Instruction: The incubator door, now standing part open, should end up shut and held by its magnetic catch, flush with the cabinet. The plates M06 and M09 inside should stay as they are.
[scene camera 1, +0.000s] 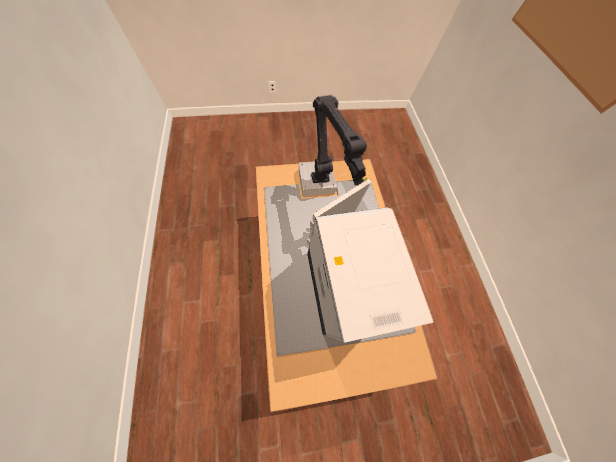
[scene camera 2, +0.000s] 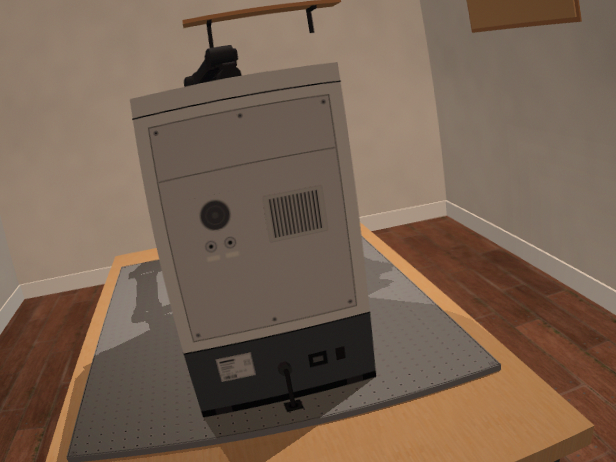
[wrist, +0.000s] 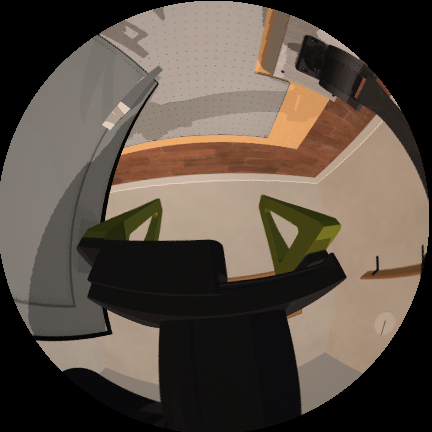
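Note:
The white incubator cabinet stands on the table with its back towards scene camera 2. Its door stands part open, hinged at the left front corner in scene camera 1, with its free edge swung out towards the arm. The door's grey bar handle shows in the wrist view. My gripper is open and empty at the door's free edge, on its outer side. One green finger overlaps the door's edge in the wrist view; I cannot tell whether they touch. Plates M06 and M09 are hidden.
The cabinet stands on a grey perforated board on the wooden table. The arm's base stands at the table's far end, left of the door's free edge. A wall shelf is behind the arm.

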